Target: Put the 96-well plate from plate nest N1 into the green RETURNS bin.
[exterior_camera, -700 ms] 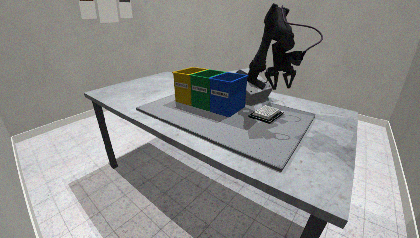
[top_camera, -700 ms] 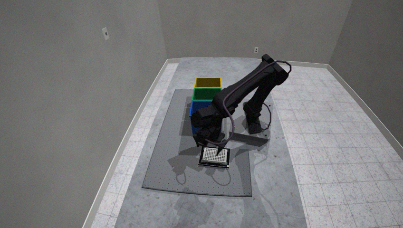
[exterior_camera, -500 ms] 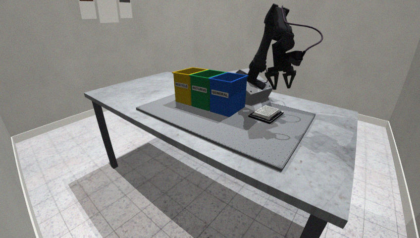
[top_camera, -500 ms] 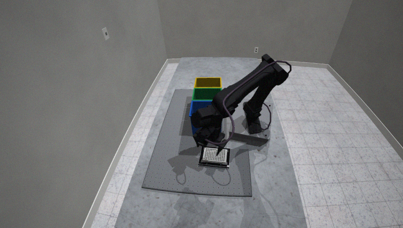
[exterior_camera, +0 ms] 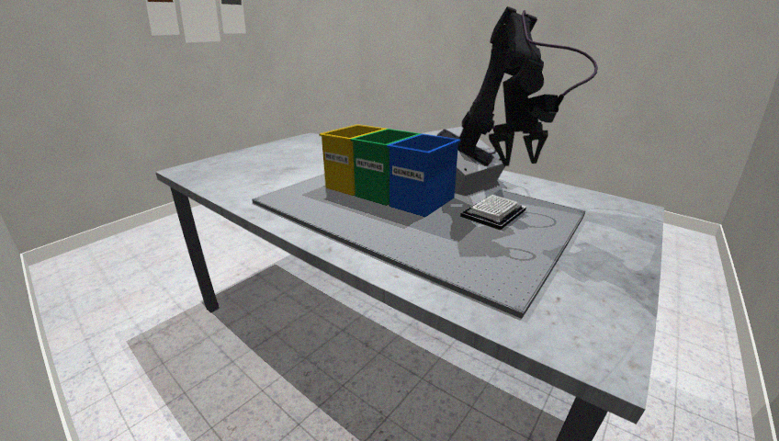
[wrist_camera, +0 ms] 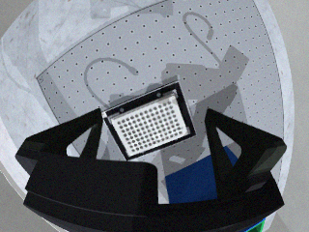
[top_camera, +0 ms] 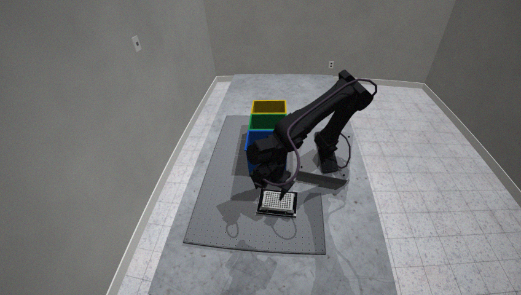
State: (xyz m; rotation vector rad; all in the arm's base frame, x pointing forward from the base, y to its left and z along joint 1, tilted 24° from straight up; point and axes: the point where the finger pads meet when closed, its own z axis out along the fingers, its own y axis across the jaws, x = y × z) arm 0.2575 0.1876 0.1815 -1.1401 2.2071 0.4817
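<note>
The white 96-well plate is 150 mm below my hand, 60 mm to the right of it and 40 mm behind it. The rest, counted from my hand: black plate nest N1: 160 mm below, 60 mm to the right, 40 mm behind; then blue bin: 260 mm to the right, 80 mm below; then green bin: 390 mm to the right, 80 mm below, 20 mm behind.
</note>
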